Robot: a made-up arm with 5 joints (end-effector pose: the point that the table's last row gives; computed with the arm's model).
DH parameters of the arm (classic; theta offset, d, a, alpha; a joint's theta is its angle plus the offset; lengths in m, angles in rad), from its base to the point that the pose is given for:
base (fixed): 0 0.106 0 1.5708
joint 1: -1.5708 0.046 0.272 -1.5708
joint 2: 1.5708 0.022 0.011 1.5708
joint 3: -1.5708 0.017 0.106 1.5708
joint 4: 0 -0.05 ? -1.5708
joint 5: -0.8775 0 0.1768 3.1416
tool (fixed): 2.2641 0.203 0 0
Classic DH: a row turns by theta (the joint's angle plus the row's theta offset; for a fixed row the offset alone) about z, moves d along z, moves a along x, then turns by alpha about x.
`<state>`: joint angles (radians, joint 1 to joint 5).
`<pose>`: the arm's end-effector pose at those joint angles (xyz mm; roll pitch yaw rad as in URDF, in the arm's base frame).
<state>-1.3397 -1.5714 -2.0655 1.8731 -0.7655</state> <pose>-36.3 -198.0 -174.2 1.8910 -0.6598 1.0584</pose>
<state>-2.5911 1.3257 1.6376 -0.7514 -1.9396</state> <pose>-179.6 -141.4 380.0 -0.9002 0.7934 -2.8672</pose>
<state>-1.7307 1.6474 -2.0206 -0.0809 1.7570</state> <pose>-609.1 -221.7 222.9 1.2381 1.4626 -0.3290</pose>
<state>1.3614 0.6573 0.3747 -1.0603 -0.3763</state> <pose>158.2 -252.2 50.5 0.3876 -0.4489 0.7820</pose>
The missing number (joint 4, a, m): 0.091
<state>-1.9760 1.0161 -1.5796 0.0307 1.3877</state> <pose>-391.3 -380.7 394.8 -2.4614 1.3140 2.7555</pose>
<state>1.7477 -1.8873 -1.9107 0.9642 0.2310</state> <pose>-126.8 -23.8 297.0 -1.3959 -0.1753 0.6217</pose>
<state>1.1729 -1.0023 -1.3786 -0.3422 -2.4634</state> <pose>208.5 113.2 -40.1 1.4046 0.4627 -3.0263</pose>
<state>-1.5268 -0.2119 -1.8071 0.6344 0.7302</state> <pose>-189.2 -461.7 -4.2 1.6846 0.5182 1.2203</pose>
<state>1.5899 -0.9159 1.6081 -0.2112 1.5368</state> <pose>361.4 315.3 303.9 -2.5554 1.5440 -0.1187</pose>
